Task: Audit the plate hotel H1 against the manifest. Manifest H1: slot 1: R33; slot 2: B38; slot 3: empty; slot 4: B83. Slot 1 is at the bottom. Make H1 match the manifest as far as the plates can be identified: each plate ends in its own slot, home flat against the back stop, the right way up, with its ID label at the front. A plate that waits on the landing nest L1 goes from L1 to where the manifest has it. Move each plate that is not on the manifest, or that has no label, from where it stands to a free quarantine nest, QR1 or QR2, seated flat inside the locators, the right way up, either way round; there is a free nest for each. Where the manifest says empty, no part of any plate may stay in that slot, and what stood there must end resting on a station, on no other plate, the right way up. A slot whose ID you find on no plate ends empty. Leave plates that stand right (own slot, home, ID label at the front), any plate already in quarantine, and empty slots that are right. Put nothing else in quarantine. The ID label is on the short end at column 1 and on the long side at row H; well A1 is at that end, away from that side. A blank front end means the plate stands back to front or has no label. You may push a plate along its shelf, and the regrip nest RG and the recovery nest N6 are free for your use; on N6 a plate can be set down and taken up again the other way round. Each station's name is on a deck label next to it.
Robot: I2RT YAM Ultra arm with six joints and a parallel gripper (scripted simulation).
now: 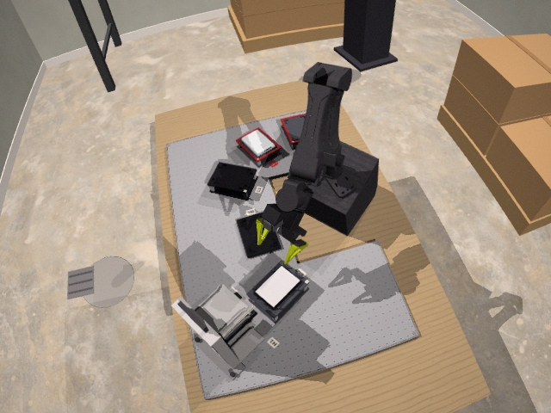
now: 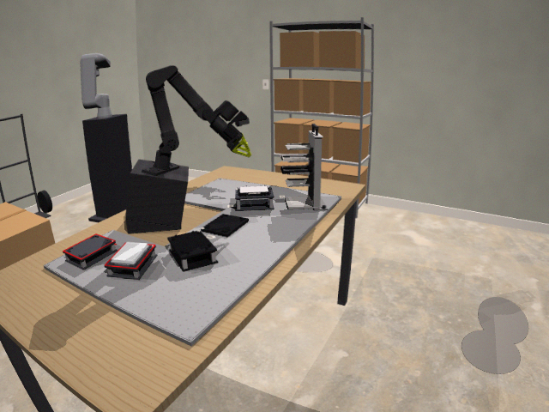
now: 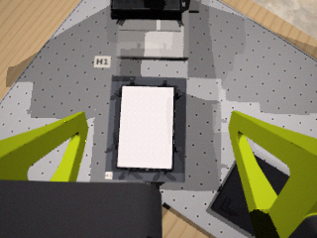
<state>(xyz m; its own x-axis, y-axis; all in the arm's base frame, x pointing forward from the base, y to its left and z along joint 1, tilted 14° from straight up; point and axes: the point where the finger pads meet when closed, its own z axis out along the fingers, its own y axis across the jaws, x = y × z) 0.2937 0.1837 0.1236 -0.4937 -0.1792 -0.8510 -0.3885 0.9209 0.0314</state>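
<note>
Now: the regrip nest 1 cm ahead of my hand, 3 cm to the left of it and 19 cm below it. From my hand the other things lie so: RG deck label: 9 cm behind, 1 cm to the right, 24 cm below; hotel upright post: 26 cm ahead, 12 cm to the left, 9 cm below; dark well plate: 18 cm ahead, 9 cm to the left, 9 cm below.
</note>
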